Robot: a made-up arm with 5 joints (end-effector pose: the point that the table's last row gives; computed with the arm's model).
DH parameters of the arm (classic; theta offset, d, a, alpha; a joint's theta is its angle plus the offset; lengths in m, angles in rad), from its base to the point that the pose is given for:
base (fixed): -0.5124 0 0.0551 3.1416
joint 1: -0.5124 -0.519 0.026 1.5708
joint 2: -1.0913 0 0.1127 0
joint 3: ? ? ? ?
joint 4: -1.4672 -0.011 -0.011 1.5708
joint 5: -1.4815 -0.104 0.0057 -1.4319
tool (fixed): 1.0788 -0.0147 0 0
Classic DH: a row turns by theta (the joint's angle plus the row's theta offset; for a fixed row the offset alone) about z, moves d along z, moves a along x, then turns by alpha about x.
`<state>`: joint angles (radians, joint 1 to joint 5).
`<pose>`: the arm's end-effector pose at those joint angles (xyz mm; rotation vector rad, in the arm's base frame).
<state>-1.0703 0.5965 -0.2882 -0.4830 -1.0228</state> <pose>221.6 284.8 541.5 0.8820 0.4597 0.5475</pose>
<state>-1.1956 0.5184 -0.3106 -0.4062 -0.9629</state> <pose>181.2 301.6 563.7 0.8362 0.4551 0.6771</pose>
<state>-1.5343 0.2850 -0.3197 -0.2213 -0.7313</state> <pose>67.2 310.2 619.3 0.6970 0.3622 1.0289</pose>
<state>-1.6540 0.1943 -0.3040 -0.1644 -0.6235</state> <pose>29.2 301.0 637.0 0.6475 0.2959 1.1522</pose>
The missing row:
joint 3: 0.9876 0 0.1257 0
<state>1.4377 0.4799 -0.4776 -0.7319 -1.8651</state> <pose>96.4 -355.0 657.0 1.2988 -1.3821 -0.8227</pose>
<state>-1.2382 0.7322 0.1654 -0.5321 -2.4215</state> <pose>148.2 273.6 426.3 1.3450 1.7483 -0.1756</pose>
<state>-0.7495 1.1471 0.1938 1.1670 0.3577</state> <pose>122.9 12.0 348.6 -1.4847 1.8331 0.6785</pose>
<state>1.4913 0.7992 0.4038 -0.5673 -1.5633</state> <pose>72.0 -291.6 362.0 1.7895 -0.3910 -2.0895</pose>
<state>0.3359 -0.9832 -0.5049 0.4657 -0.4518</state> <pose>88.7 -53.0 820.0 0.4413 -1.1334 -0.5615</pose>
